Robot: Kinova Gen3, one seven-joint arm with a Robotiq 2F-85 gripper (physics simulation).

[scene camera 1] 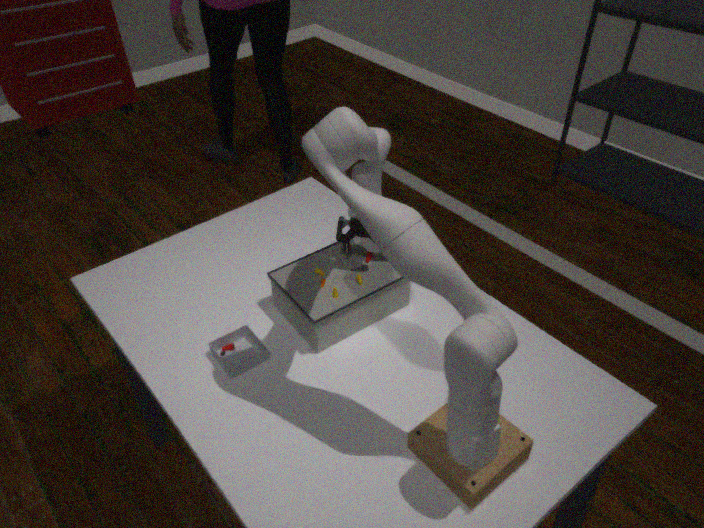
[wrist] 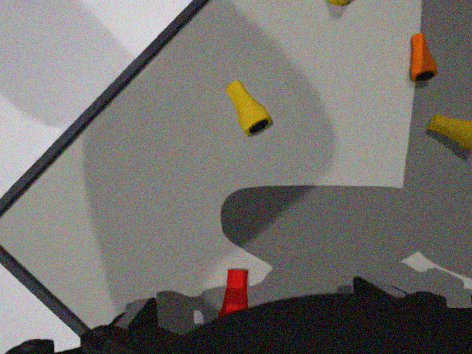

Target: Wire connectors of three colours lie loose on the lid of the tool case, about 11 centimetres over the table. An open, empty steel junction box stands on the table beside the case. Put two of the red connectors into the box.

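My gripper is open, with nothing between its fingers, low over the back part of the tool case lid. A red connector lies on the lid beside the gripper, its lower end hidden by the gripper in the wrist view. The spot right under the fingers is hard to make out. The steel junction box stands on the table to the left of the case, with a red connector lying inside.
On the lid lie a yellow connector, a second yellow one, a third and an orange connector. The lid has a dark raised-looking edge. A person stands behind the table.
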